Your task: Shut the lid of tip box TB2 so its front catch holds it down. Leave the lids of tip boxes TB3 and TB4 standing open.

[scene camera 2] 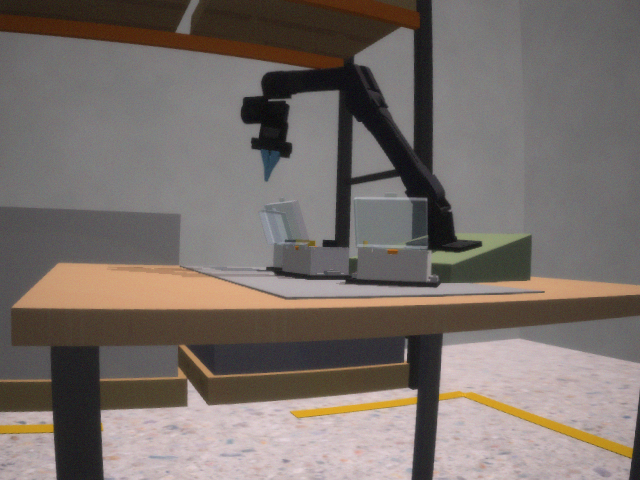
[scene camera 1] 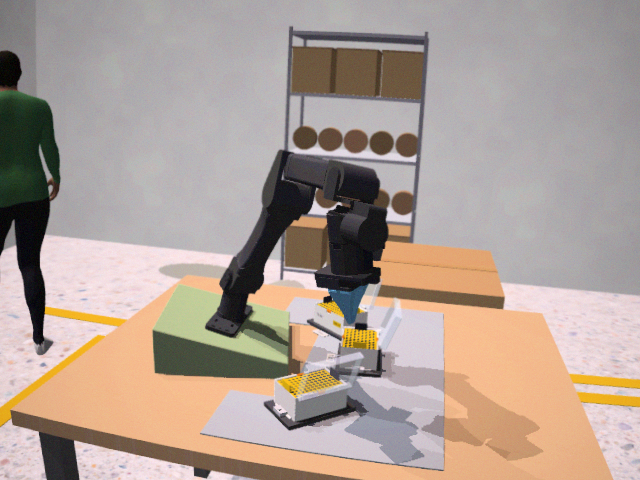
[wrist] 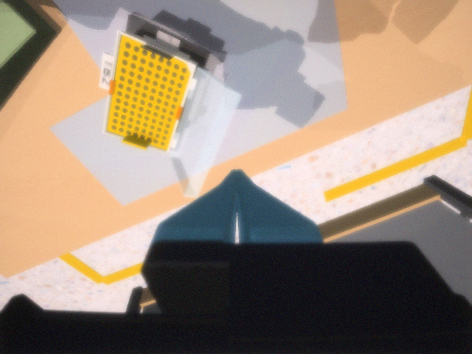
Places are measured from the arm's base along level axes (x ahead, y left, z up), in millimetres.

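Where they show: gripper, fingertip midpoint: (scene camera 2: pixel 266 181) (scene camera 1: pixel 351 323) (wrist: pixel 236 177); arm's base, link origin: (scene camera 2: pixel 442 246) (scene camera 1: pixel 229 318).
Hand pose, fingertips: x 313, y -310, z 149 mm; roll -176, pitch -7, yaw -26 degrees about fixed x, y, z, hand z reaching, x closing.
Observation:
Things, the pixels of their top centre, and the offset from my fingertips. Level surfaces: height alone.
- Tip box TB2, top centre: (wrist: pixel 134 97) (scene camera 1: pixel 307 377) dx -82, dy +66, dz -153 mm
- TB4, top centre: (scene camera 2: pixel 397 246) (scene camera 1: pixel 337 306) dx -65, dy +475, dz -153 mm
- grey mat, surface height: dz -219 mm
- wooden table, surface height: dz -222 mm
Tip box TB2 (scene camera 1: pixel 323 405) (wrist: pixel 150 92) is the front box in scene camera 1, with a yellow rack inside; in scene camera 2 it is mostly hidden. Its clear lid (scene camera 1: pixel 356 365) (wrist: pixel 212 117) stands open on the side away from the arm's base. TB3 (scene camera 1: pixel 360 356) (scene camera 2: pixel 320 262) is the middle box, its lid (scene camera 1: pixel 391 325) open. TB4 (scene camera 1: pixel 321 312) (scene camera 2: pixel 393 266) is at the back, its lid (scene camera 2: pixel 391 222) open. My blue-fingered gripper (scene camera 1: pixel 352 321) (scene camera 2: pixel 266 179) (wrist: pixel 236 177) is shut and empty, high above the boxes, its tips apart from every lid.
A grey mat (scene camera 1: pixel 423 346) (scene camera 2: pixel 289 291) lies under the boxes on the wooden table (scene camera 1: pixel 496 356). The arm's base stands on a green wedge (scene camera 1: pixel 222 351) (scene camera 2: pixel 501 258). A person (scene camera 1: pixel 23 149) stands at the far left, away from the table. Bins stand on the floor.

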